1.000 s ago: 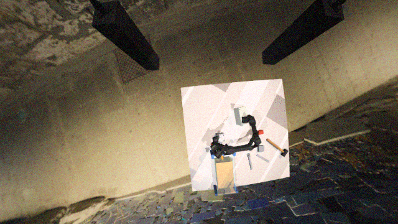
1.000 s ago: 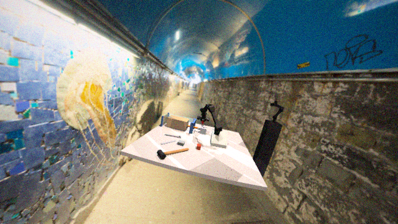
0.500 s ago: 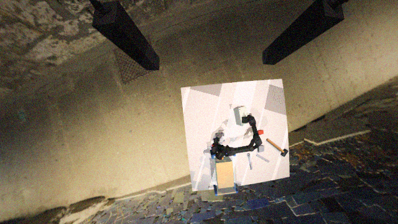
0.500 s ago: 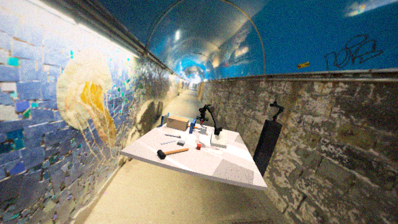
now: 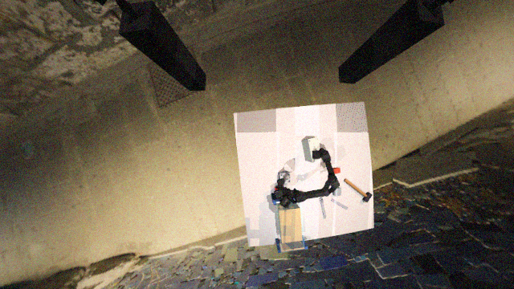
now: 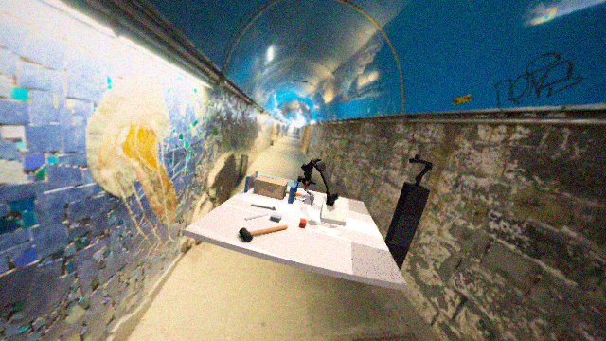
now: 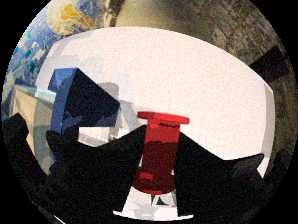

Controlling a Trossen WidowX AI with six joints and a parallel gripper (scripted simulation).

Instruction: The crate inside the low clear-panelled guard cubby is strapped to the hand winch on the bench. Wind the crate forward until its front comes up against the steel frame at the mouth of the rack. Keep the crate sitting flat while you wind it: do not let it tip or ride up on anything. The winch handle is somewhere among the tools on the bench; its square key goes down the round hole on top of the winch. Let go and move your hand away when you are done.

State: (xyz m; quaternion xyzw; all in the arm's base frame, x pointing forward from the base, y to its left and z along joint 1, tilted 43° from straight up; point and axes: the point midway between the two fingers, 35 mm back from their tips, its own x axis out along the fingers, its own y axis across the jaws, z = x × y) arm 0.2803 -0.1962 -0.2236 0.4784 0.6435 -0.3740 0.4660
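The winch handle lies 40 mm to the left of my gripper tip, 30 mm below it and 30 mm behind it. From my gripper tip the other things lie so: hand winch: 100 mm below, 90 mm behind, 70 mm to the left; then blue steel frame: 100 mm to the left, 80 mm ahead, 30 mm below; then dark red knob: 20 mm to the left.
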